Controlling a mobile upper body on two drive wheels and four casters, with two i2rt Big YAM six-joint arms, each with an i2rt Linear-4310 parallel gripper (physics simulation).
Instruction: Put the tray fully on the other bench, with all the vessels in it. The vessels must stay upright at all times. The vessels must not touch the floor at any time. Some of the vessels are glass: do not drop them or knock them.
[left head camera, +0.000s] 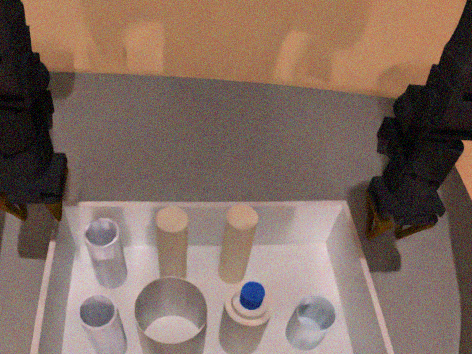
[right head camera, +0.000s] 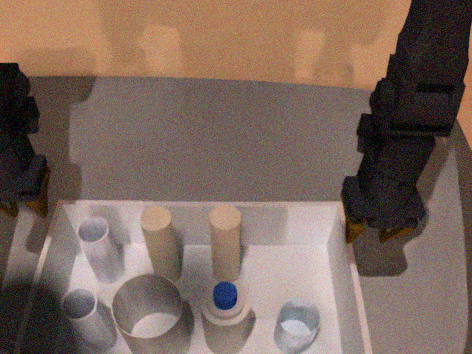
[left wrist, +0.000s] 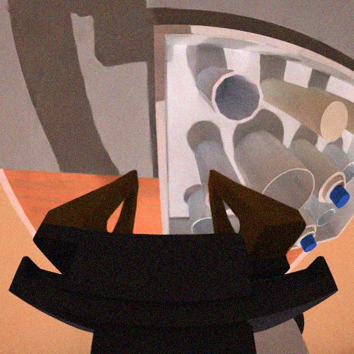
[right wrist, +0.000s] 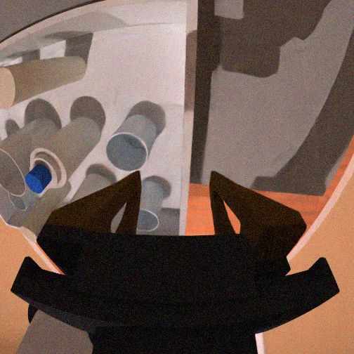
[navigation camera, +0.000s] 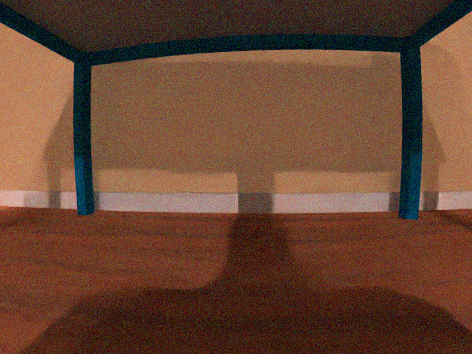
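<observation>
The white tray is on a grey bench top. Upright in it are two narrow pale cylinders, two tan cylinders, a wide grey beaker, a blue-capped bottle and a clear glass. The near part is cut off in the head views. My left gripper is partly open and empty by the left wall. My right gripper is partly open and empty by the right wall.
The tan room wall stands behind the bench. In the navigation camera the bench's teal rail and two teal legs rise over the wood floor. A second blue-capped vessel shows in the left wrist view.
</observation>
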